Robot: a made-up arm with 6 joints. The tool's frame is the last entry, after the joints. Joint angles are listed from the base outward.
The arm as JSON. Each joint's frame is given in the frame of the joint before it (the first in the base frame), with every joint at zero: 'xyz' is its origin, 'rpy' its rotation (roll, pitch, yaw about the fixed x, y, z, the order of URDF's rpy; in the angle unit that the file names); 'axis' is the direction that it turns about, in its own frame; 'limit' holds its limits. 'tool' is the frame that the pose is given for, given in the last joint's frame.
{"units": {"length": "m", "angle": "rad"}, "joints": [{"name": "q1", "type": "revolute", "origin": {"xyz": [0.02, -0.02, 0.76], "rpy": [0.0, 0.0, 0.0]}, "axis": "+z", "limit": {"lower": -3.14, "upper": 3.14}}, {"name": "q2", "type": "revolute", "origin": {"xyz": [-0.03, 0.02, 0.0], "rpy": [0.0, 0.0, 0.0]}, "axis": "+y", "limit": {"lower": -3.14, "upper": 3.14}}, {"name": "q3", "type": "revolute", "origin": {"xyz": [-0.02, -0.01, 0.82], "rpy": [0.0, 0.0, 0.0]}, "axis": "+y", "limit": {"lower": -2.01, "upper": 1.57}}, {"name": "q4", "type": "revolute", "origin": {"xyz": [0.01, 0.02, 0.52], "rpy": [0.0, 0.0, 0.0]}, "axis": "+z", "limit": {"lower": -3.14, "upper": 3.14}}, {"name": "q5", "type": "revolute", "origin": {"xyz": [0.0, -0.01, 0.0], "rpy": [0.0, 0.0, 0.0]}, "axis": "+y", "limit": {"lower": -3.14, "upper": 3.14}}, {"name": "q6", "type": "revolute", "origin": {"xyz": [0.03, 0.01, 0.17], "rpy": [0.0, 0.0, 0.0]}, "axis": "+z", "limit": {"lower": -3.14, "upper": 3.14}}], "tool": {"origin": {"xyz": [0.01, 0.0, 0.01], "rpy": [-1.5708, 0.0, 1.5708]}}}
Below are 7 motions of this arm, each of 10 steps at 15 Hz.
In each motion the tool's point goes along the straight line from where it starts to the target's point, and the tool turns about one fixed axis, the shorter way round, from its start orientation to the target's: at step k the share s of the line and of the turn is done. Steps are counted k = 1, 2, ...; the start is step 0. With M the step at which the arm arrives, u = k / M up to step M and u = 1 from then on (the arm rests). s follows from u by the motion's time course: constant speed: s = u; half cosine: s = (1 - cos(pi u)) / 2; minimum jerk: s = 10 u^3 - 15 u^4 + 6 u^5.
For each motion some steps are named. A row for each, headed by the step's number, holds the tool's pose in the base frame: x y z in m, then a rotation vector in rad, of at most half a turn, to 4 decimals.
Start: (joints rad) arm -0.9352 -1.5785 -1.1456 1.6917 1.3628 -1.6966
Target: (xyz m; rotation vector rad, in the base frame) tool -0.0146 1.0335 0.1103 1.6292 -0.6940 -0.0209
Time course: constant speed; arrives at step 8
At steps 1, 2, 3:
1: -0.3870 0.9698 0.2319 1.9009 -0.7886 1.0685
2: -0.3338 0.9789 0.2145 1.8800 -0.7829 0.9055
3: -0.2806 0.9880 0.1971 1.8527 -0.7743 0.7448

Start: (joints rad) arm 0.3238 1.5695 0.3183 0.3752 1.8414 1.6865
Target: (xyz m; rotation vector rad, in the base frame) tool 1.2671 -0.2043 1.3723 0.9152 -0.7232 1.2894
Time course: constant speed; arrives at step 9
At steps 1, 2, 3, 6, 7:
1: 1.1094 0.3724 0.5881 1.7147 0.5218 -0.1636
2: 1.1291 0.3003 0.6861 1.6660 0.3623 0.0400
3: 1.1488 0.2282 0.7841 1.6018 0.2031 0.2381
6: 1.2080 0.0120 1.0782 1.3213 -0.2686 0.7958
7: 1.2277 -0.0601 1.1762 1.1996 -0.4226 0.9681

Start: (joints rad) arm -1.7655 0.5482 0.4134 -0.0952 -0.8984 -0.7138
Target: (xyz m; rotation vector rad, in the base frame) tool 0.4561 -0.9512 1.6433 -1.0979 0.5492 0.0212
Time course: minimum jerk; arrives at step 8
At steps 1, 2, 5, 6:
1: -0.1035 -0.8730 1.9322 -1.3893 0.8162 -0.6635
2: -0.0538 -0.8799 1.9066 -1.3670 0.7938 -0.6003
5: 0.2996 -0.9293 1.7241 -1.1880 0.6272 -0.1644
6: 0.3972 -0.9430 1.6737 -1.1326 0.5788 -0.0481

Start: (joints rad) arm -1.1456 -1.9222 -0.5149 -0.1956 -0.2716 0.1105
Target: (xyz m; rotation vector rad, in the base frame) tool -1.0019 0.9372 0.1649 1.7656 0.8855 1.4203
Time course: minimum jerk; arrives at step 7
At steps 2, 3, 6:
2: -0.5430 1.1037 -0.0421 1.9713 0.4940 0.5323
3: -0.6627 1.0602 0.0119 1.9446 0.5997 0.7644
6: -0.9894 0.9417 0.1593 1.7750 0.8754 1.3964

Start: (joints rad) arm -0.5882 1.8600 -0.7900 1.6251 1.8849 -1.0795
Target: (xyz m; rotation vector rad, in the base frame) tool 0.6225 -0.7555 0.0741 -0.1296 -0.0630 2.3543
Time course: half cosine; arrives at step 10
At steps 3, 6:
3: 0.9844 -0.5500 0.6056 -0.0159 0.1002 2.7512
6: 0.7800 -0.6661 0.3054 -0.0831 0.0043 2.5285

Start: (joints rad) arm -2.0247 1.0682 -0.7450 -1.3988 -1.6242 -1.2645
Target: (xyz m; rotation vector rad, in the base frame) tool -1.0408 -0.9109 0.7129 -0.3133 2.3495 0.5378
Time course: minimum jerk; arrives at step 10
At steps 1, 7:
1: -0.1621 -0.8507 1.6890 1.3821 -1.8472 0.7046
7: -0.8963 -0.9010 0.8735 -0.5786 2.5740 0.3556

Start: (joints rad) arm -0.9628 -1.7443 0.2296 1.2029 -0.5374 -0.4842
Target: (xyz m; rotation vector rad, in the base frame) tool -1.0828 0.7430 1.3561 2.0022 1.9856 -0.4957
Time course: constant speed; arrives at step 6
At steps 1, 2, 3, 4, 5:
1: -0.9093 1.1397 0.7518 2.1740 1.4024 -0.7087
2: -0.9440 1.0604 0.8726 2.1492 1.5211 -0.6702
3: -0.9787 0.9810 0.9935 2.1198 1.6389 -0.6296
4: -1.0134 0.9017 1.1144 2.0855 1.7558 -0.5870
5: -1.0481 0.8223 1.2352 2.0463 1.8714 -0.5424

